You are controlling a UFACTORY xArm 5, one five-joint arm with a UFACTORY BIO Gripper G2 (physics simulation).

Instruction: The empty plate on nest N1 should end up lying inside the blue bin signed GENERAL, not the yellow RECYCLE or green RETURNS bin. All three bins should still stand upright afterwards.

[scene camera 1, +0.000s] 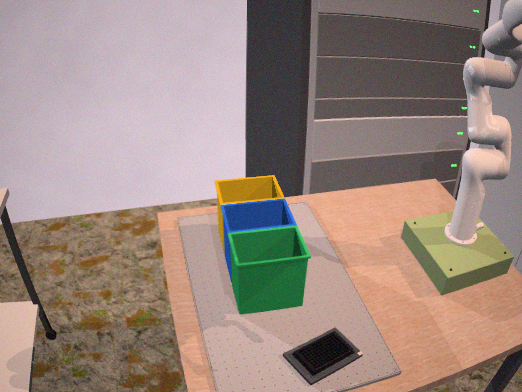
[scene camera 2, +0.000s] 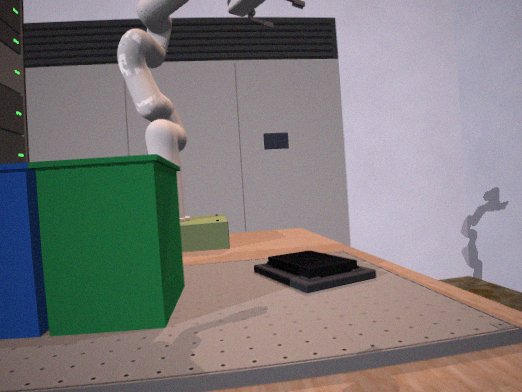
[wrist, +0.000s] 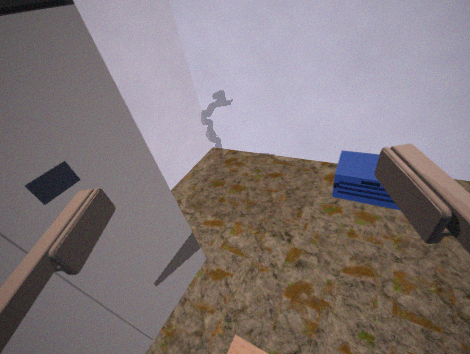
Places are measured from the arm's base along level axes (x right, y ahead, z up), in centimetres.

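Pixels of known places: hand, tool point: [scene camera 2: 282,14] [wrist: 231,210]; arm's base, link origin: [scene camera 1: 460,234].
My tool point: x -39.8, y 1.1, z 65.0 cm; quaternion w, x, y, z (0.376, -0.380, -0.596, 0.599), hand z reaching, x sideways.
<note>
For each thing: its top centre in the pictures, then the offset to it from my tool point. Level surfaces: height alone.
- black plate, top centre: [scene camera 2: 309,258] [scene camera 1: 324,350] dx +14.3, dy +59.5, dz -68.4 cm
- dark grey nest, top centre: [scene camera 2: 310,265] [scene camera 1: 323,353] dx +14.3, dy +59.5, dz -69.5 cm
- blue bin, top centre: [scene camera 2: 14,171] [scene camera 1: 257,214] dx +53.3, dy +65.2, dz -53.0 cm
- yellow bin, top centre: [scene camera 1: 248,189] dx +66.3, dy +64.2, dz -53.0 cm
- green bin, top centre: [scene camera 2: 118,165] [scene camera 1: 268,244] dx +40.3, dy +66.2, dz -53.0 cm
- wooden table, surface height: dz -72.3 cm
- grey board, surface height: dz -71.0 cm
A black plate [scene camera 1: 325,352] [scene camera 2: 312,262] sits on a dark grey nest [scene camera 1: 312,379] [scene camera 2: 310,286] near the front of the perforated board. The blue bin [scene camera 1: 257,214] [scene camera 2: 17,250] stands upright between the yellow bin [scene camera 1: 247,190] and the green bin [scene camera 1: 271,286] [scene camera 2: 105,250], both upright; no signs on them show. My gripper [scene camera 2: 284,14] [wrist: 249,214] is open and empty, high above the table at the top of the second scene view, far from plate and bins. It is outside the first scene view.
The arm stands on an olive-green base block [scene camera 1: 475,260] [scene camera 2: 207,235] on the wooden table [scene camera 1: 385,215]. The bins and nest are on the grey board [scene camera 1: 330,300] [scene camera 2: 300,335]. Tall grey cabinets stand behind the arm. A blue box [wrist: 357,167] lies on the floor in the wrist view.
</note>
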